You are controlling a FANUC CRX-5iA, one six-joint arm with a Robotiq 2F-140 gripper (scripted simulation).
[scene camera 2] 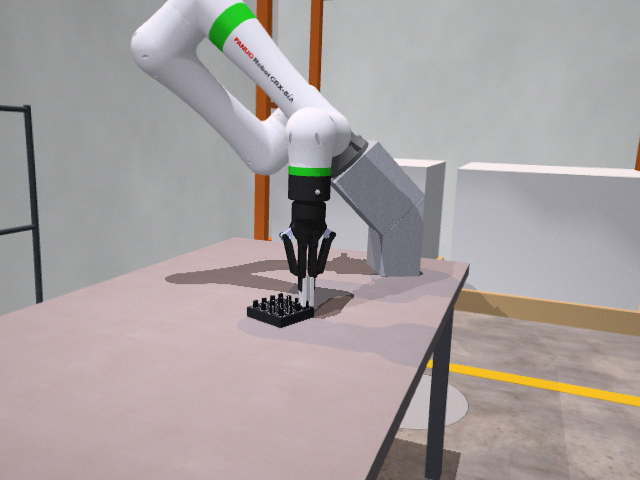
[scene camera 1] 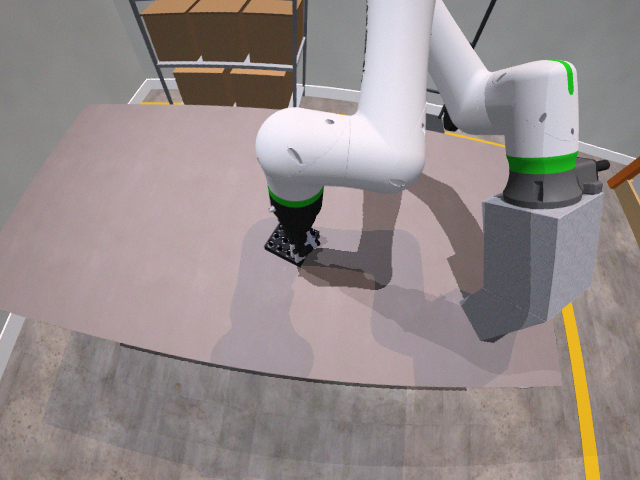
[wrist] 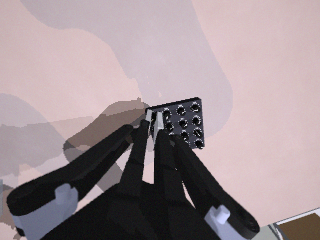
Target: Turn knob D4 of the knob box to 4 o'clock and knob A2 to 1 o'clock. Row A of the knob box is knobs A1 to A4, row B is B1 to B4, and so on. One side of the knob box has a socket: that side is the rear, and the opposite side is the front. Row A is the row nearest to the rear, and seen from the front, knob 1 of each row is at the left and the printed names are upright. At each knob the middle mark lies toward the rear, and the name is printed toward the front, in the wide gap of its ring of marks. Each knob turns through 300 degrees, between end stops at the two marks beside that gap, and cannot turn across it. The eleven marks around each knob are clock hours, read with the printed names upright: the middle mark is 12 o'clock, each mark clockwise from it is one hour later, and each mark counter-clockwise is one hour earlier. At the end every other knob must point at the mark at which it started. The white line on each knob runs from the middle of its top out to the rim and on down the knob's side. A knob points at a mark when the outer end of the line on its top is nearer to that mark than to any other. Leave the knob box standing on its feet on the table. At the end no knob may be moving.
Path:
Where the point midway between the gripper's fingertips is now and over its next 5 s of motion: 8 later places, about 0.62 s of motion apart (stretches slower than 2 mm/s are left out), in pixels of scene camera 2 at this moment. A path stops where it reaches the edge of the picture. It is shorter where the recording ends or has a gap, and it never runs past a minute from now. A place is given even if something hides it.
My gripper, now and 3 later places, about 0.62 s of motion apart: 305,304; 306,297; 306,285; 308,250

